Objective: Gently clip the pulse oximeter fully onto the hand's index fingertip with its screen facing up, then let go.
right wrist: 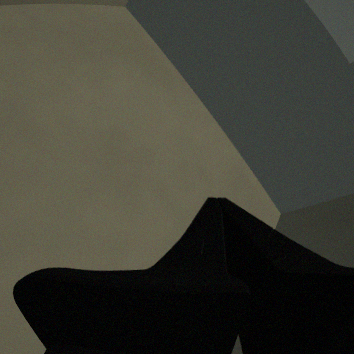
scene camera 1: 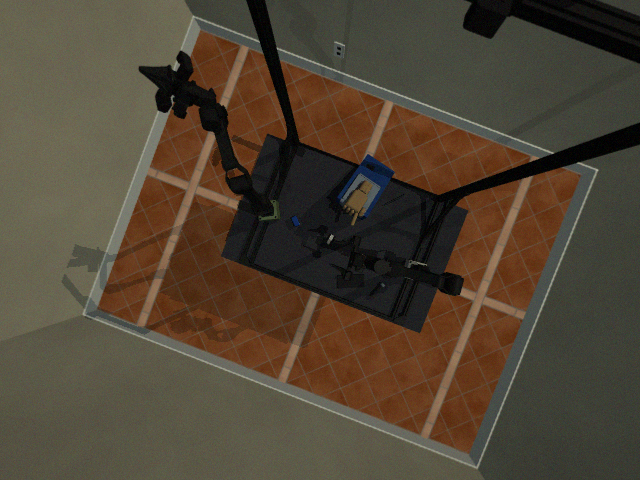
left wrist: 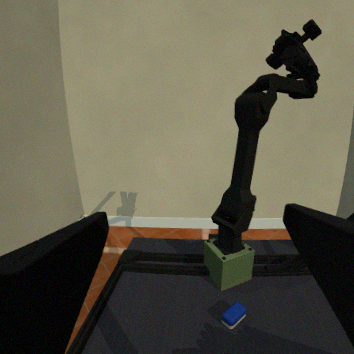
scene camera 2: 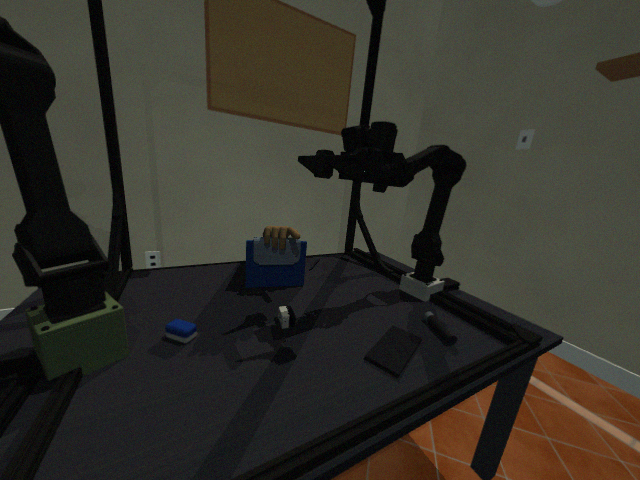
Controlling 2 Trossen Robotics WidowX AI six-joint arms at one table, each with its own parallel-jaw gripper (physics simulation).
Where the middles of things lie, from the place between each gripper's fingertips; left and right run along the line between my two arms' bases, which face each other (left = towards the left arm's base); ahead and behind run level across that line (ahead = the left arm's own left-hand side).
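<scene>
Hand support base [scene camera 2: 257, 275]: 5 cm to the left of my left hand, 39 cm behind it and 34 cm below it.
My right gripper, visible to me, is 74 cm to the right of the hand support base, 70 cm above it and 11 cm past it.
</scene>
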